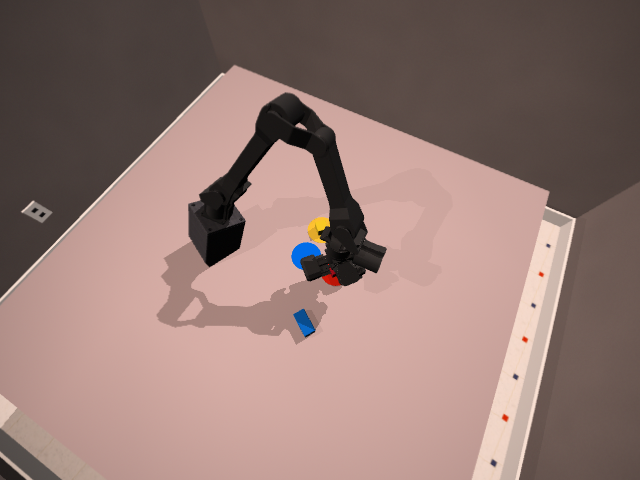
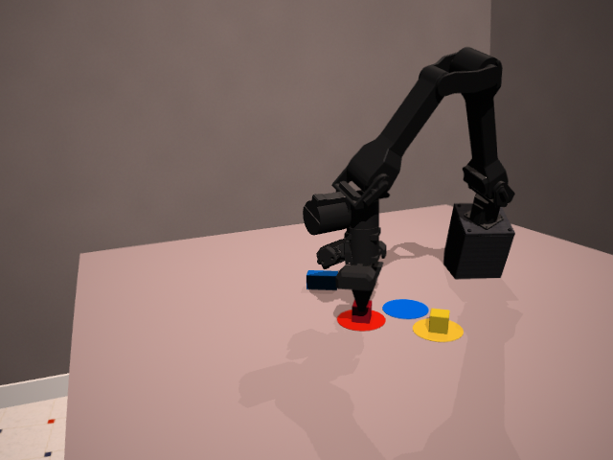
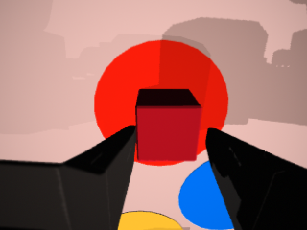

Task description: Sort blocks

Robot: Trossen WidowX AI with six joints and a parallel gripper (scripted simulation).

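Right now the red block is 40 mm below my hand. Also, from my hand: blue circle: 90 mm behind, 20 mm to the left, 60 mm below; then yellow block: 80 mm behind, 120 mm to the left, 40 mm below; then red circle: 60 mm below.
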